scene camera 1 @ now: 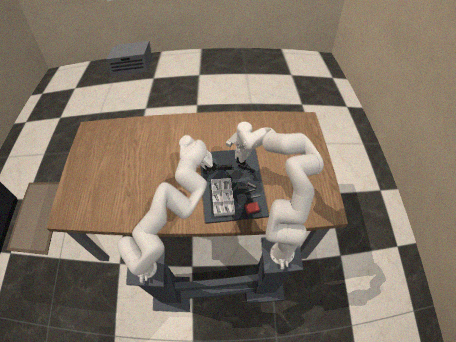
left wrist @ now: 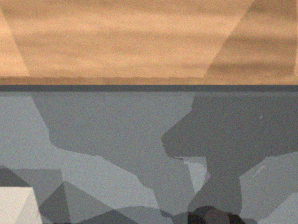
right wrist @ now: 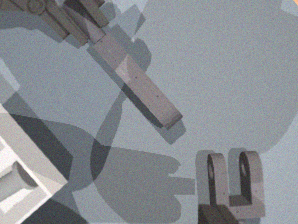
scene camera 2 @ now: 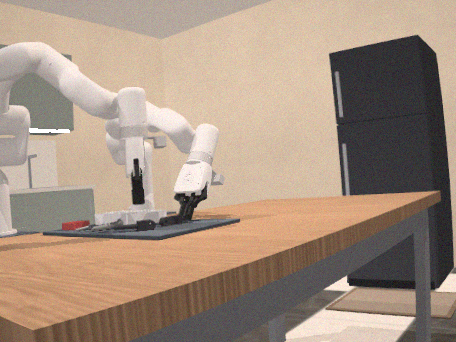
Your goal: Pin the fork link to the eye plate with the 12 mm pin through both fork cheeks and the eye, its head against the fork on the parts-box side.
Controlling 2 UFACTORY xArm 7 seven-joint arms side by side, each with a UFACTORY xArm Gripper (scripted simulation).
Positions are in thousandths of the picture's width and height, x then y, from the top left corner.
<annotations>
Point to a dark mat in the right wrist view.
753, 328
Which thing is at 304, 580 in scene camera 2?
My right gripper.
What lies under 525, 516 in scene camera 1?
A dark mat.
</annotations>
